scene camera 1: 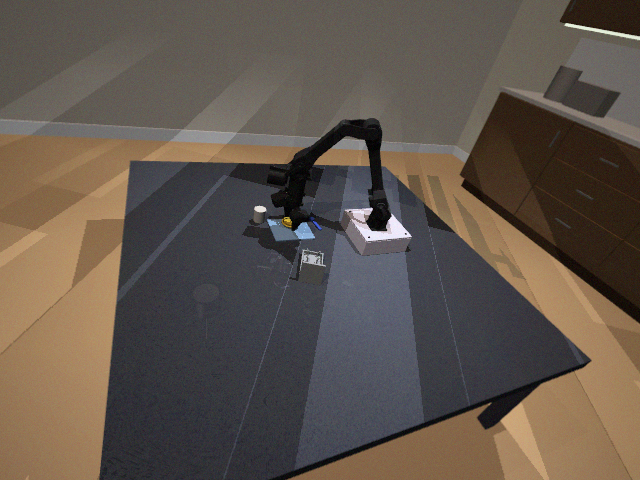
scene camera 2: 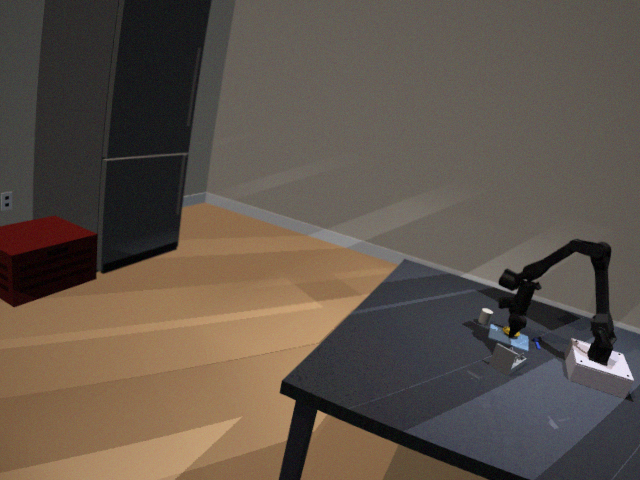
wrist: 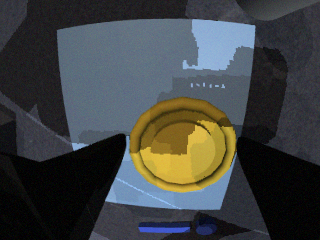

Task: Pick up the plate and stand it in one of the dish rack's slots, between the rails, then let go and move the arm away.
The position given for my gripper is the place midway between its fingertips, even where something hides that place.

My gripper (scene camera 1: 289,224) is open and holds nothing. Also in view: a plate (wrist: 183,144), a dish rack (scene camera 1: 311,271) and a light blue mat (wrist: 111,73).
The dish rack shows as well in scene camera 2 (scene camera 2: 506,361). My gripper is seen too in scene camera 2 (scene camera 2: 509,333) and in the wrist view (wrist: 181,142).
